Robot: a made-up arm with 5 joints.
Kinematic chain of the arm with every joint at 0, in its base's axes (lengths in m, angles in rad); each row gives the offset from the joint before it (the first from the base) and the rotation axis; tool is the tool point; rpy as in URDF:
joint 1: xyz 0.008 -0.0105 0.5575 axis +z
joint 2: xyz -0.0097 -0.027 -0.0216 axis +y
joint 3: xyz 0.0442 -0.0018 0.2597 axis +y
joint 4: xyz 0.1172 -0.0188 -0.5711 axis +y
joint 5: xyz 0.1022 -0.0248 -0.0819 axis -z
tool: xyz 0.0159 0.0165 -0.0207 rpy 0 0 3.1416
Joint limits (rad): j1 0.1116..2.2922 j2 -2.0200..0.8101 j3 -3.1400..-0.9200 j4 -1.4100..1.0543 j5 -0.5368..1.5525
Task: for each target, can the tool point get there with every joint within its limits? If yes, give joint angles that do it. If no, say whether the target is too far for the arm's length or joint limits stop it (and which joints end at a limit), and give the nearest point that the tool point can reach.
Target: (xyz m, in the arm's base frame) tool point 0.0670 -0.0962 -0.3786
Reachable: no: joint limits stop it (at a limit: joint 1, joint 2, joint 3, joint 4) | nearest point 0.3922 -0.0443 -0.0331 | short by 0.477 m
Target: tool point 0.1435 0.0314 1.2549
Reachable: yes | joints 0.9010 -1.0385 -1.1152 -0.6609 1.1499
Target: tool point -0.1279 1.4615 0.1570
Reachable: no: too far | nearest point -0.0747 0.8853 0.3969 | short by 0.626 m
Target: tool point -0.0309 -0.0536 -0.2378
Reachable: no: joint limits stop it (at a limit: joint 1, joint 2, joint 3, joint 4, joint 5) | nearest point -0.1973 0.2988 -0.0191 | short by 0.447 m
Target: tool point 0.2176 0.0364 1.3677
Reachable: yes | joints 0.6094 0.1951 -2.6692 -0.9474 1.2142
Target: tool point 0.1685 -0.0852 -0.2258
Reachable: no: joint limits stop it (at a limit: joint 1, joint 2, joint 3, joint 4) | nearest point 0.3919 -0.0495 -0.0319 | short by 0.298 m
